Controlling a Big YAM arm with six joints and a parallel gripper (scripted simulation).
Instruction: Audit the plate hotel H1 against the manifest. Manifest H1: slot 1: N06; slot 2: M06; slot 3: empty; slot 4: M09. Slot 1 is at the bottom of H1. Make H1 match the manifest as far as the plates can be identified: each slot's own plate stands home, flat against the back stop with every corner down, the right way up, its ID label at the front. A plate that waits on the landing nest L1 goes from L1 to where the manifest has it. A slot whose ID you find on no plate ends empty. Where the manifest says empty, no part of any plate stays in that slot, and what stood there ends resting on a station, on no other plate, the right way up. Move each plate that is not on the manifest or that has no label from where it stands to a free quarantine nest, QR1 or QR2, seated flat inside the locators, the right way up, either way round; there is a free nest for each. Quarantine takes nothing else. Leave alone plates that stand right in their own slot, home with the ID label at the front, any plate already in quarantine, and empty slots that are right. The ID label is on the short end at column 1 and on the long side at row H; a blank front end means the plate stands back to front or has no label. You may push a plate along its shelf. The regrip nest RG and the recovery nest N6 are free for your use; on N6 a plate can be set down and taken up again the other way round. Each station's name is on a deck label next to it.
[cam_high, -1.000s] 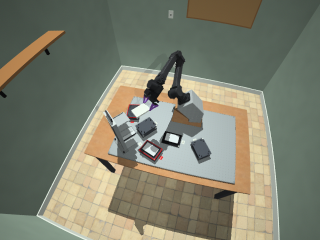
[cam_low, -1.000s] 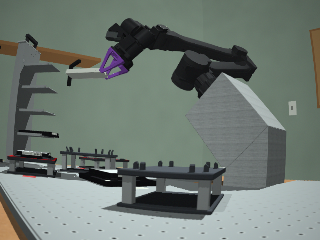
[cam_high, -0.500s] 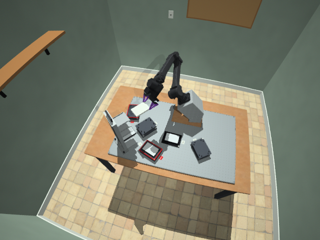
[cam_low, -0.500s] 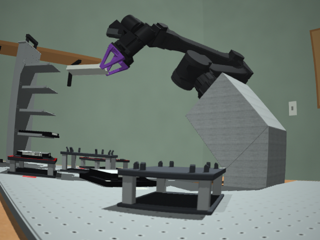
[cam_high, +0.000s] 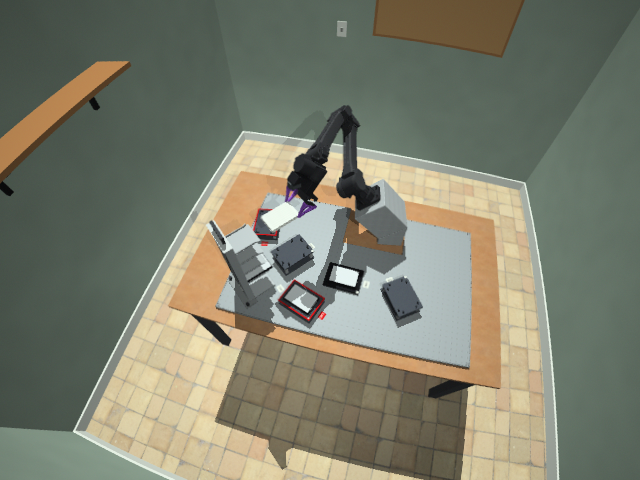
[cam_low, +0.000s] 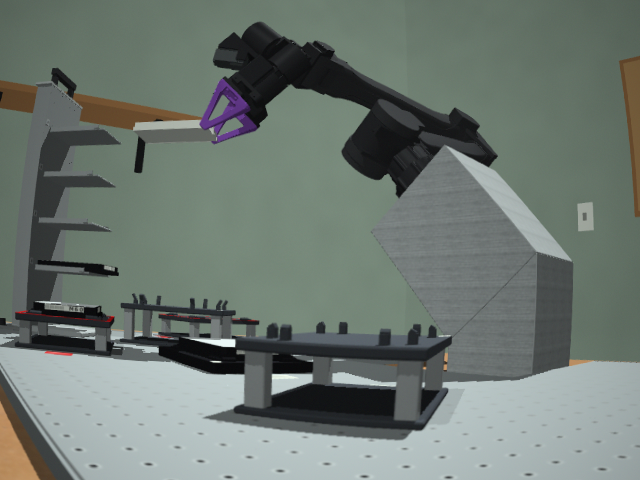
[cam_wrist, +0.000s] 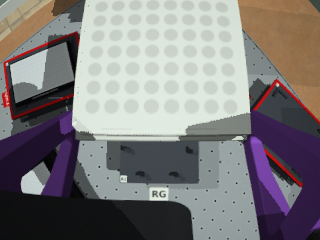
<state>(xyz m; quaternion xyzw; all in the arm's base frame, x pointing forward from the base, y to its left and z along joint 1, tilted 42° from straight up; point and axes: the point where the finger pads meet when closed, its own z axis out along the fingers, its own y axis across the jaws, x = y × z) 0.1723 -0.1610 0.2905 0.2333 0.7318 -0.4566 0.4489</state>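
Now: the white well plate 4 cm ahead of my hand and 4 cm to the right of it. Round my hand: plate hotel H1: 19 cm ahead, 23 cm to the right, 13 cm below; regrip nest: 2 cm ahead, 2 cm to the right, 29 cm below; RG deck label: 5 cm behind, 6 cm to the left, 34 cm below.
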